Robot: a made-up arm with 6 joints.
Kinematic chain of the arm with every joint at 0, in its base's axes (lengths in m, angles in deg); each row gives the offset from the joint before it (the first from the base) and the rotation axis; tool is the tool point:
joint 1: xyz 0 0 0.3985 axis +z
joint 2: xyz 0.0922 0 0 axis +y
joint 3: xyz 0 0 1.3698 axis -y
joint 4: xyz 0 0 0.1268 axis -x
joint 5: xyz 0.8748 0 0 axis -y
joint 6: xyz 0.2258 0 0 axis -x
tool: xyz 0 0 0
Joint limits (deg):
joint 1: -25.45..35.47
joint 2: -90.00..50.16
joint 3: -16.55..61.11
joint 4: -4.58..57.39
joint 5: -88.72..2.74
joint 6: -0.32..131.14
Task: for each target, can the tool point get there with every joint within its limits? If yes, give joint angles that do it. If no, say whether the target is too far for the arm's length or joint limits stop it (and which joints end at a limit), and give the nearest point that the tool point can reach.
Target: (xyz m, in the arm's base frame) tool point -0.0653 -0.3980 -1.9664
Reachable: no: joint limits stop it (at a limit: joint 1, joint 2, joint 3) | nearest point 1.3336 -0.6677 0.3308 | short by 2.703 m
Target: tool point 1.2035 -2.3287 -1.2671
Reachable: no: too far | nearest point 1.3986 -0.7978 0.3310 | short by 2.222 m
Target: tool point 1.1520 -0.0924 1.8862
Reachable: yes | joints -2.06 -0.40 3.67 30.86 -26.08 103.11
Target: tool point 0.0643 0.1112 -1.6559
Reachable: no: joint limits stop it (at a limit: joint 1, joint 2, joint 3) | nearest point 1.2018 0.8619 0.3363 | short by 2.414 m
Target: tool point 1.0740 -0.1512 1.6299
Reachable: yes | joints -5.67 0.99 -3.00 12.67 -63.62 85.34
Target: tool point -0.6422 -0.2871 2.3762
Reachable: yes | joints 22.00 -44.53 38.88 8.27 -52.07 60.06
